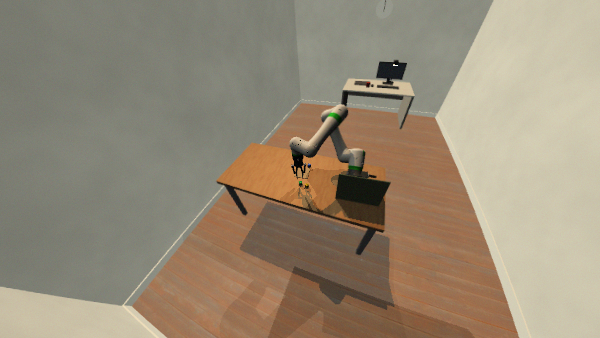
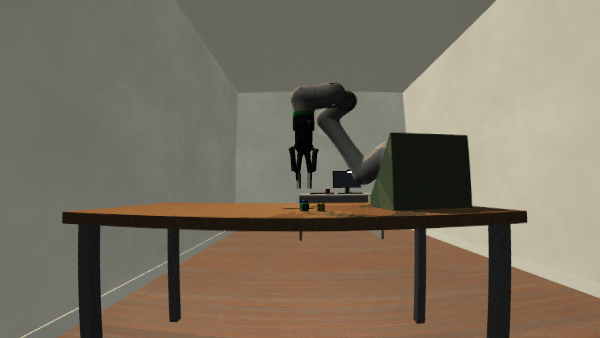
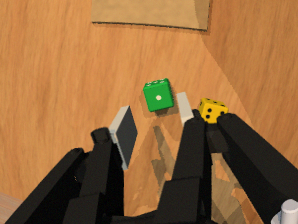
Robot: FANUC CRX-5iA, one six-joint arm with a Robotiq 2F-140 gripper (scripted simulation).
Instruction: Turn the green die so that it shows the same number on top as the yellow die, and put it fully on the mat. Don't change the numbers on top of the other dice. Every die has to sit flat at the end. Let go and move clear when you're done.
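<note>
There's a green die (image 3: 158,95) that I can see, and my gripper (image 2: 304,188) is visible too. You'd also find the gripper in image 3 (image 3: 156,113).
</note>
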